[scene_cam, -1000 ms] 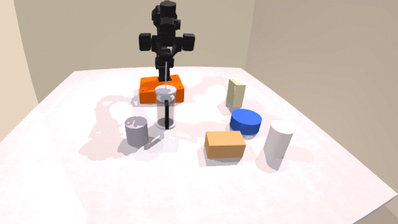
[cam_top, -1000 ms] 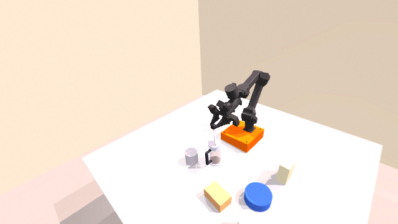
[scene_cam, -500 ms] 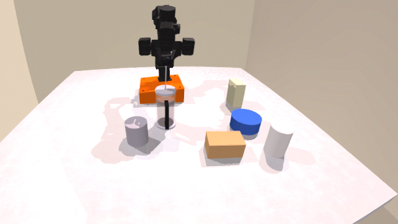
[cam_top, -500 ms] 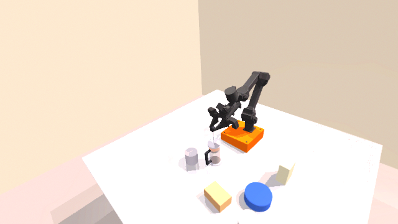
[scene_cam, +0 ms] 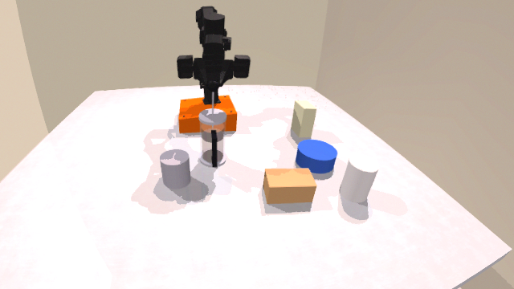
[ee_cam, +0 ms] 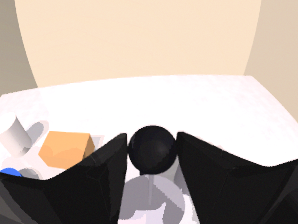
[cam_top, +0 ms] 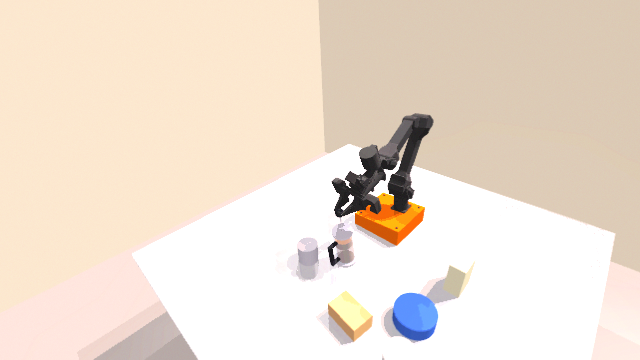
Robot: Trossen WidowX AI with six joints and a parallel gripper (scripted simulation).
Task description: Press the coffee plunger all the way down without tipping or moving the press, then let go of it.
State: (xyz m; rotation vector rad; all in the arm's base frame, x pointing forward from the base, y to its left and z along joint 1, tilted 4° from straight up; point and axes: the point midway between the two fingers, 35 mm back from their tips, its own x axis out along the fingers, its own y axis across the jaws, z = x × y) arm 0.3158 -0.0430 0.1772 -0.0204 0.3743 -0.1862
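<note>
The coffee press is 110 mm below my gripper tip. The rest, counted from my gripper tip: white cylinder: 210 mm ahead, 320 mm to the left, 180 mm below; then blue disc: 50 mm ahead, 300 mm to the left, 200 mm below; then cream block: 150 mm behind, 350 mm to the left, 170 mm below.
</note>
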